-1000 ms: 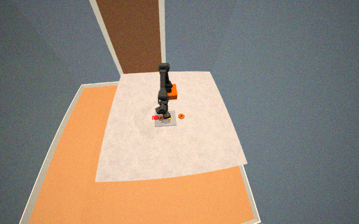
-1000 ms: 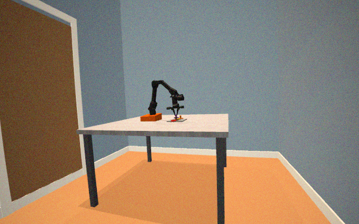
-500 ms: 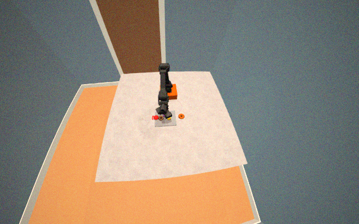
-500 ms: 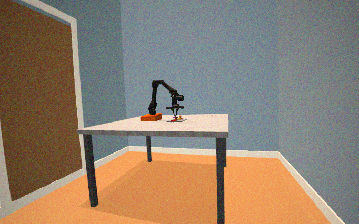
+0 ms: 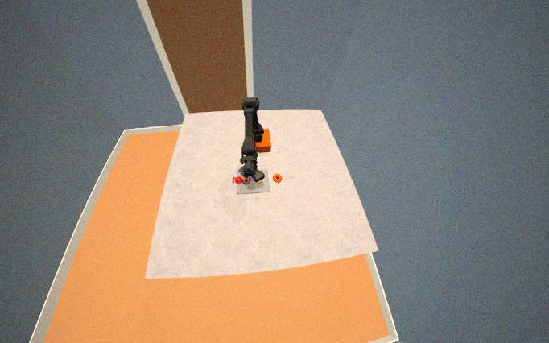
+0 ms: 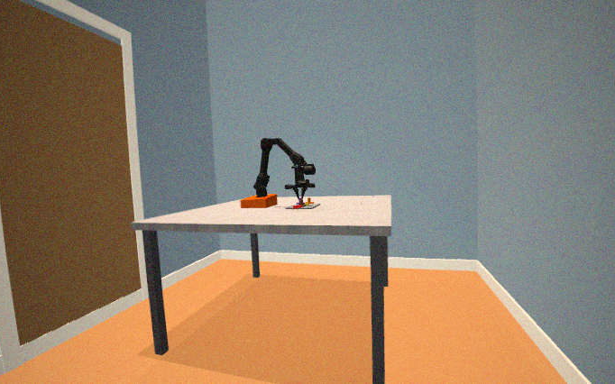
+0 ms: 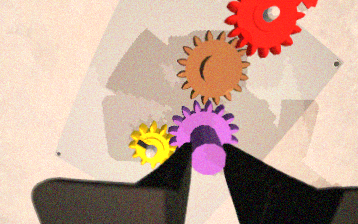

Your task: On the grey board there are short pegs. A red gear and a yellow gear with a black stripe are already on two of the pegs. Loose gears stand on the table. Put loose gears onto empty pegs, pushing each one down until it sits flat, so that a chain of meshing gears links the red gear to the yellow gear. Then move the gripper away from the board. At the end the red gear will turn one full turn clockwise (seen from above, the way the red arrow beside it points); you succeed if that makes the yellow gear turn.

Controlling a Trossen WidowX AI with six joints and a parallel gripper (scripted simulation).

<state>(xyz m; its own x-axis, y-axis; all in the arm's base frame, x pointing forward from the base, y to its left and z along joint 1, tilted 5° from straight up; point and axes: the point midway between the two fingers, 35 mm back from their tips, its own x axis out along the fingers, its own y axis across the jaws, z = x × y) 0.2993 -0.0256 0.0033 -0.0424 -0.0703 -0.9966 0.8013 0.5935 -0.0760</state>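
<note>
Right now my gripper tip is 1 cm above the purple gear. From my gripper tip the other things lie so: yellow gear: 2 cm ahead, 4 cm to the left, 3 cm below; red gear: 2 cm ahead, 9 cm to the right, 3 cm below; brown gear: 2 cm ahead, 4 cm to the right, 2 cm below.
</note>
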